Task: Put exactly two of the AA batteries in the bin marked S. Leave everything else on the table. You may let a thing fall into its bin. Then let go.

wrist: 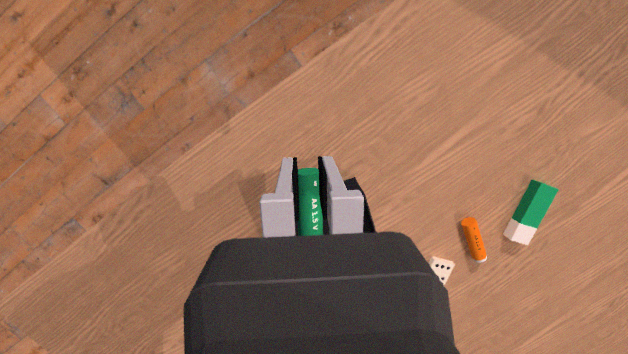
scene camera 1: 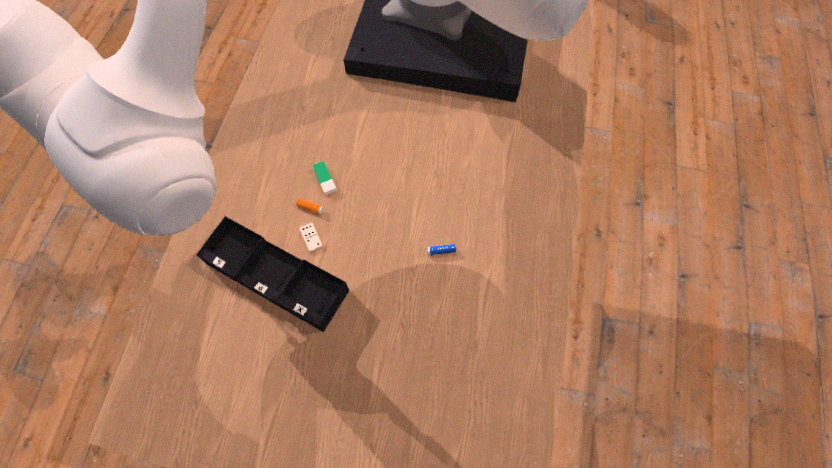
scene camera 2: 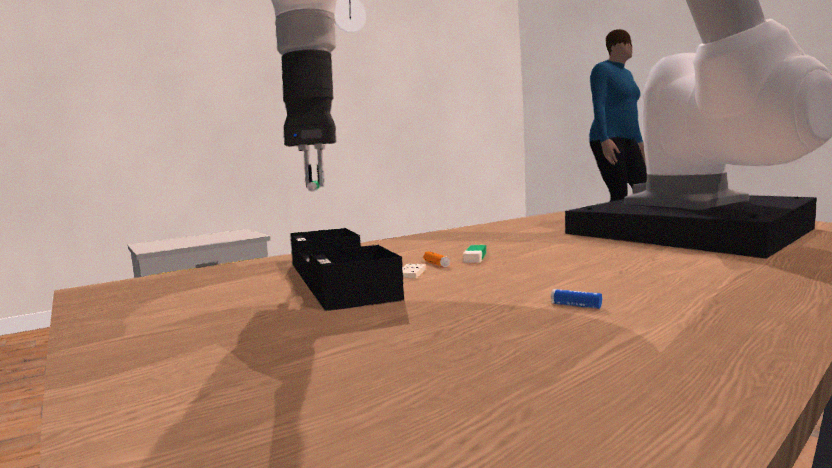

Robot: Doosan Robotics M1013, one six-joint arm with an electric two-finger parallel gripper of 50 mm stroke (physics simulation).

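Places are measured from the arm's base along level axes (x ahead, y left, z up), in millimetres.
Pixels of known places: gripper, between the fingertips: (wrist: 308,175) (scene camera 2: 315,187); arm's base, origin of its link: (scene camera 1: 434,1) (scene camera 2: 686,202).
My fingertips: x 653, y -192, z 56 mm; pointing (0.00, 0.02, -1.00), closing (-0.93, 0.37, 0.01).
Ahead of a thing's pixels: the offset from my fingertips to its top centre. "spot": to the spot under its first point.
My gripper (scene camera 2: 314,183) (wrist: 308,175) is shut on a green AA battery @[8 mm ahead, 20 mm left, 10 mm up] (wrist: 309,202) and holds it well above the black bin row; the arm hides it in scene camera 1. The bin marked S @[spot: 18 mm ahead, 49 mm left, 67 mm down] (scene camera 1: 210,239) is the far-left compartment of the row in scene camera 1, and its visible floor looks empty. In the wrist view a corner of the bin row @[spot: 28 mm back, 51 mm left, 68 mm down] (wrist: 361,192) shows behind the right finger. An orange AA battery @[119 mm back, 166 mm left, 93 mm down] (scene camera 1: 308,206) (scene camera 2: 436,259) (wrist: 474,240) and a blue AA battery @[137 mm back, 420 mm left, 93 mm down] (scene camera 1: 442,249) (scene camera 2: 576,298) lie on the table.
A domino @[67 mm back, 195 mm left, 100 mm down] (scene camera 1: 310,236) (scene camera 2: 414,270) (wrist: 442,269) lies beside the bin row. A green and white eraser @[183 mm back, 162 mm left, 94 mm down] (scene camera 1: 324,177) (scene camera 2: 474,253) (wrist: 531,212) lies near the orange battery. The middle and X compartments adjoin S. The robot's black base (scene camera 1: 430,78) (scene camera 2: 669,235) stands at the table's back.
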